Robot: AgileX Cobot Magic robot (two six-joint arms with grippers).
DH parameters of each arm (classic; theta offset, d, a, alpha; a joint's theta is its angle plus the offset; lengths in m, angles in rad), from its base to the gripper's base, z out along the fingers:
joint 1: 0 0.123 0 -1.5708
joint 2: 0.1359 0 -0.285 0
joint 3: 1.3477 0 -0.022 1.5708
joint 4: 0 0.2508 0 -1.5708
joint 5: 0 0 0.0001 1.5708
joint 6: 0 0.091 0 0
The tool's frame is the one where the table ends.
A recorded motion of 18 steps. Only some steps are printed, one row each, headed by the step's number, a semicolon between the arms.
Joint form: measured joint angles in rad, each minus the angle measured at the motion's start. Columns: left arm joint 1, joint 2, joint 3, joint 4, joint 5, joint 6; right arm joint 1, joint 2, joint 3, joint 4, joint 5, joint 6.
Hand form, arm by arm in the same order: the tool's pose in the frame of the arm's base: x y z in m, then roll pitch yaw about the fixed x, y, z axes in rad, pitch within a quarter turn. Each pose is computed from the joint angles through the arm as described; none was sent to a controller.
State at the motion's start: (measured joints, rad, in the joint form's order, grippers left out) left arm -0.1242 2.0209 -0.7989 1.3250 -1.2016 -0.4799; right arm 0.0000 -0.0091 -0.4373 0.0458 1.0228 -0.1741
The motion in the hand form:
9: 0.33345 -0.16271 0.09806 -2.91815 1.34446 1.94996; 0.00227 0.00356 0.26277 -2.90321 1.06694 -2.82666
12: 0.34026 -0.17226 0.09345 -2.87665 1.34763 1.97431; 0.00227 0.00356 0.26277 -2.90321 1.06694 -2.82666
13: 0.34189 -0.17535 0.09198 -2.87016 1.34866 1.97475; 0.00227 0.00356 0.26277 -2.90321 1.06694 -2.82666
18: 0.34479 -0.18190 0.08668 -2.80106 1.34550 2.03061; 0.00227 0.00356 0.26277 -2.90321 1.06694 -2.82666
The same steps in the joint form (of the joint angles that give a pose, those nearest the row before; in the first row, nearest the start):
9: -0.1057 0.1660 -0.2042 0.0055 -0.0010 -0.0429; 0.0000 0.0000 0.0000 0.0000 0.0000 0.0000
12: -0.1266 0.2015 -0.2542 0.0055 -0.0010 -0.0650; 0.0000 0.0000 0.0000 0.0000 0.0000 0.0000
13: -0.1335 0.2119 -0.2682 0.0055 -0.0010 -0.0696; 0.0000 0.0000 0.0000 0.0000 0.0000 0.0000
18: -0.1481 0.2393 -0.2973 0.0055 -0.0022 -0.0870; 0.0000 0.0000 0.0000 0.0000 0.0000 0.0000

